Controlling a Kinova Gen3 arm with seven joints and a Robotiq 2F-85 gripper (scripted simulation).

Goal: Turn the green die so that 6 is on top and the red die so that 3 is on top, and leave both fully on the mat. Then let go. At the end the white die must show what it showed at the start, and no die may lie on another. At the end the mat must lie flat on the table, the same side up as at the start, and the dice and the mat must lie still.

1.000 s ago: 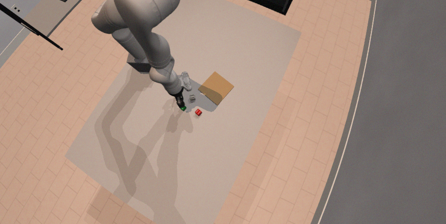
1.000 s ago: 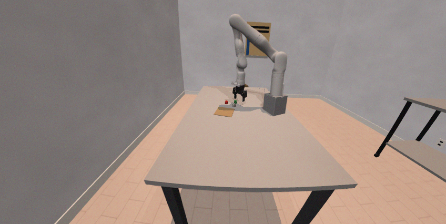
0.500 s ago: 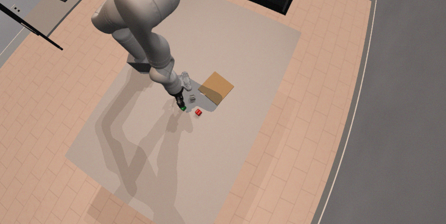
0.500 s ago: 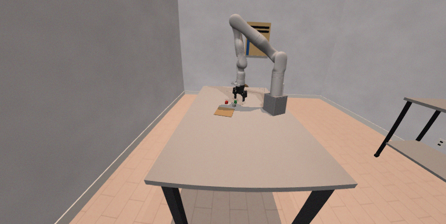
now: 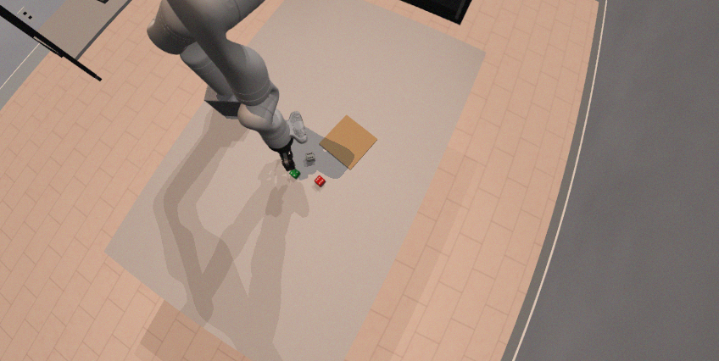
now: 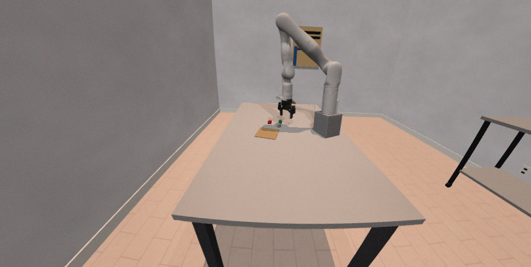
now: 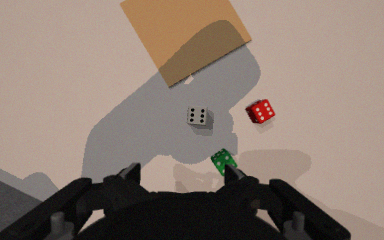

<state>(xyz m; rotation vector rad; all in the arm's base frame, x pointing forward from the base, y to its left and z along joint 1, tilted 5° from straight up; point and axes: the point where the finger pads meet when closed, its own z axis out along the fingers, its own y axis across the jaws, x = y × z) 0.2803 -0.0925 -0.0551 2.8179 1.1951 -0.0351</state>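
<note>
The green die is 60 mm below my hand, 40 mm to the right of it and 40 mm ahead of it. From my hand the other things lie so: white die (60 mm below, 50 mm ahead, 30 mm to the left); red die (120 mm ahead, 60 mm below, 20 mm to the right); tan mat (140 mm to the left, 130 mm ahead, 70 mm below).
</note>
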